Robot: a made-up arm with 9 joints. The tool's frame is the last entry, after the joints.
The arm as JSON. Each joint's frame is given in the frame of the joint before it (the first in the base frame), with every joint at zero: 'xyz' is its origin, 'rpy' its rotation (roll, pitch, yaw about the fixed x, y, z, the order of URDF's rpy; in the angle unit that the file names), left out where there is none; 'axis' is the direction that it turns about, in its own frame. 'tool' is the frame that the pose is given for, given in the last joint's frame.
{
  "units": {
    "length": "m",
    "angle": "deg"
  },
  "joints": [
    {
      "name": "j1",
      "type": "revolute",
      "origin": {
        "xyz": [
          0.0,
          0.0,
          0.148
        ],
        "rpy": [
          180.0,
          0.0,
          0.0
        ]
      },
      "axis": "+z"
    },
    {
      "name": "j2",
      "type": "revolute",
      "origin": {
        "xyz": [
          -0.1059,
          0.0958,
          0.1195
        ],
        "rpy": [
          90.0,
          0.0,
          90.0
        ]
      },
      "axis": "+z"
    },
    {
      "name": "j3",
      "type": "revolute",
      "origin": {
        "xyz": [
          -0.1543,
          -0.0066,
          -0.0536
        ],
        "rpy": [
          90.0,
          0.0,
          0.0
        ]
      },
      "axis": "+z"
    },
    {
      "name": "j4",
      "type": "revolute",
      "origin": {
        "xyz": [
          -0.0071,
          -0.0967,
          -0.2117
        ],
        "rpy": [
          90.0,
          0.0,
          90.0
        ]
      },
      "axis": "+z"
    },
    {
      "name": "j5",
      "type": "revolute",
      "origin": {
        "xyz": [
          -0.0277,
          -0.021,
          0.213
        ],
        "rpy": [
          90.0,
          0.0,
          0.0
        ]
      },
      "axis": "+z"
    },
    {
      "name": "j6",
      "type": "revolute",
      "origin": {
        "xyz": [
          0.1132,
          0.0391,
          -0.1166
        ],
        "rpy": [
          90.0,
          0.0,
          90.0
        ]
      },
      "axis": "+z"
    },
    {
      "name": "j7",
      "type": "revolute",
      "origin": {
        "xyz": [
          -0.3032,
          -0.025,
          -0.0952
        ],
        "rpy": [
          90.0,
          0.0,
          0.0
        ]
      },
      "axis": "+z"
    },
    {
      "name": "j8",
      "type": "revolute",
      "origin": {
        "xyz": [
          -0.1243,
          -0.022,
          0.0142
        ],
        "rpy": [
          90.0,
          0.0,
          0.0
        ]
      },
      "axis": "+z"
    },
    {
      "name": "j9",
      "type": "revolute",
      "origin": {
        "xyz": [
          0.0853,
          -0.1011,
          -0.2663
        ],
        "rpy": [
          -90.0,
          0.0,
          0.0
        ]
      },
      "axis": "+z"
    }
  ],
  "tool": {
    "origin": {
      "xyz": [
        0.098,
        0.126,
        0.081
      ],
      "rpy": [
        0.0,
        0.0,
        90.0
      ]
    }
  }
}
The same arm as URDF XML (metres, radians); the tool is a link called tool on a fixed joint. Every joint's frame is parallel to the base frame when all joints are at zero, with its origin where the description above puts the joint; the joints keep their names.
<robot name="arm">
  <link name="base"/>
  <link name="link1"/>
  <link name="link2"/>
  <link name="link3"/>
  <link name="link4"/>
  <link name="link5"/>
  <link name="link6"/>
  <link name="link7"/>
  <link name="link8"/>
  <link name="link9"/>
  <link name="tool"/>
  <joint name="j1" type="continuous">
    <parent link="base"/>
    <child link="link1"/>
    <origin xyz="0 0 0.148" rpy="0 0 0"/>
    <axis xyz="0 0 -1"/>
  </joint>
  <joint name="j2" type="continuous">
    <parent link="link1"/>
    <child link="link2"/>
    <origin xyz="-0.1059 -0.0958 -0.1195" rpy="0 0 0"/>
    <axis xyz="1 0 0"/>
  </joint>
  <joint name="j3" type="continuous">
    <parent link="link2"/>
    <child link="link3"/>
    <origin xyz="-0.0536 0.1543 0.0066" rpy="0 0 0"/>
    <axis xyz="0 0 1"/>
  </joint>
  <joint name="j4" type="continuous">
    <parent link="link3"/>
    <child link="link4"/>
    <origin xyz="-0.0967 0.0071 -0.2117" rpy="0 0 0"/>
    <axis xyz="0 -1 0"/>
  </joint>
  <joint name="j5" type="continuous">
    <parent link="link4"/>
    <child link="link5"/>
    <origin xyz="-0.0277 -0.213 -0.021" rpy="0 0 0"/>
    <axis xyz="0 0 -1"/>
  </joint>
  <joint name="j6" type="continuous">
    <parent link="link5"/>
    <child link="link6"/>
    <origin xyz="0.1132 -0.0391 0.1166" rpy="0 0 0"/>
    <axis xyz="1 0 0"/>
  </joint>
  <joint name="j7" type="continuous">
    <parent link="link6"/>
    <child link="link7"/>
    <origin xyz="-0.0952 0.3032 0.025" rpy="0 0 0"/>
    <axis xyz="0 0 1"/>
  </joint>
  <joint name="j8" type="continuous">
    <parent link="link7"/>
    <child link="link8"/>
    <origin xyz="-0.022 0.1243 0.0142" rpy="0 0 0"/>
    <axis xyz="-1 0 0"/>
  </joint>
  <joint name="j9" type="continuous">
    <parent link="link8"/>
    <child link="link9"/>
    <origin xyz="0.2663 -0.0853 -0.1011" rpy="0 0 0"/>
    <axis xyz="0 0 1"/>
  </joint>
  <joint name="tool_fixed" type="fixed">
    <parent link="link9"/>
    <child link="tool"/>
    <origin xyz="0.126 -0.098 0.081" rpy="0 0 0"/>
  </joint>
</robot>

